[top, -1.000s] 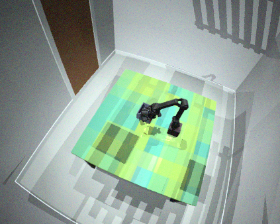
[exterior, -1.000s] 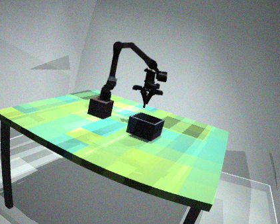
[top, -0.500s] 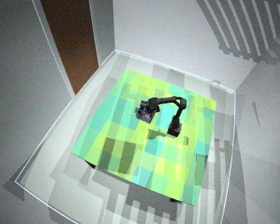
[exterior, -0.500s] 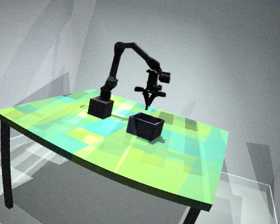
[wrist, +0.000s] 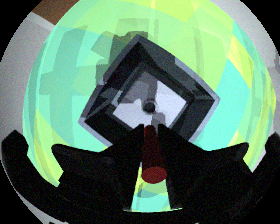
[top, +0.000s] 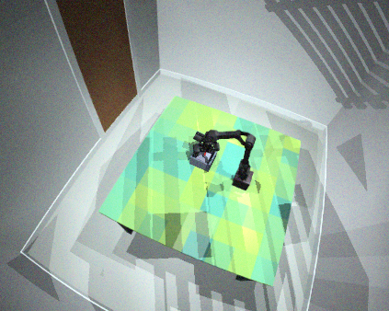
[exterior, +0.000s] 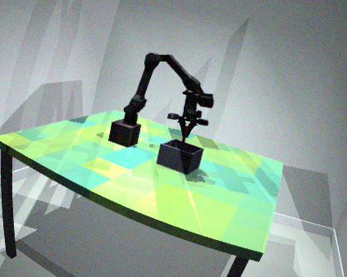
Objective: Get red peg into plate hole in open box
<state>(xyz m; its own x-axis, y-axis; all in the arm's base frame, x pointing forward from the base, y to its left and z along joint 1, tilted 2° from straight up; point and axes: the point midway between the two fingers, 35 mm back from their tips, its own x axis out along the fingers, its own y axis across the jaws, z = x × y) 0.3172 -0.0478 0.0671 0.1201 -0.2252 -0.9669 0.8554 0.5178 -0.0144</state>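
Right now my gripper tip is 10 mm past the red peg, 10 mm to the right of it and 10 mm below it. Also, from my gripper tip: dark box (10 mm to the right, 110 mm below).
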